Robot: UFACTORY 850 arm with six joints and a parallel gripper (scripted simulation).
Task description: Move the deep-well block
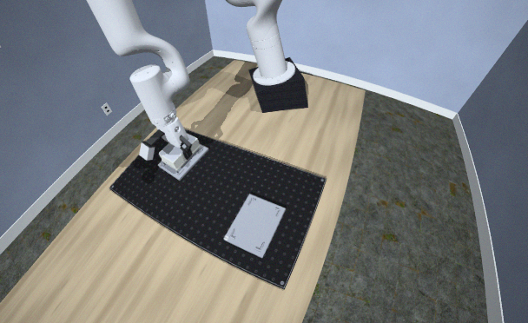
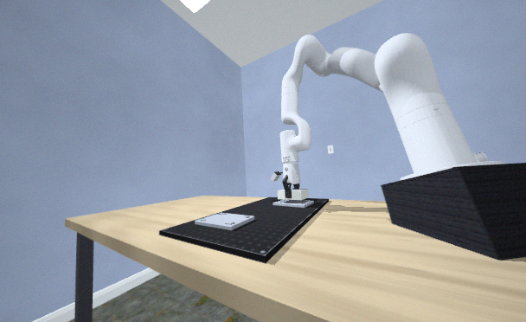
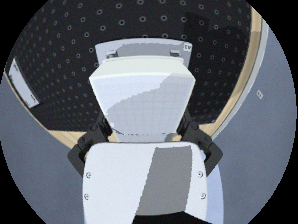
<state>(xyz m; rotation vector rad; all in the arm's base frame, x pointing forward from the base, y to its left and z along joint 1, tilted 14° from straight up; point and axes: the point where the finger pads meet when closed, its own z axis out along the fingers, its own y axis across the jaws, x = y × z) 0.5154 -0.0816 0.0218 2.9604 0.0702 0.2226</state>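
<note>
Right now my hand is 40 mm above the plate nest N2. From my hand the other things lie so: plate nest N1: 370 mm to the left, 60 mm ahead, 40 mm below; white deep-well block: right at my hand.
</note>
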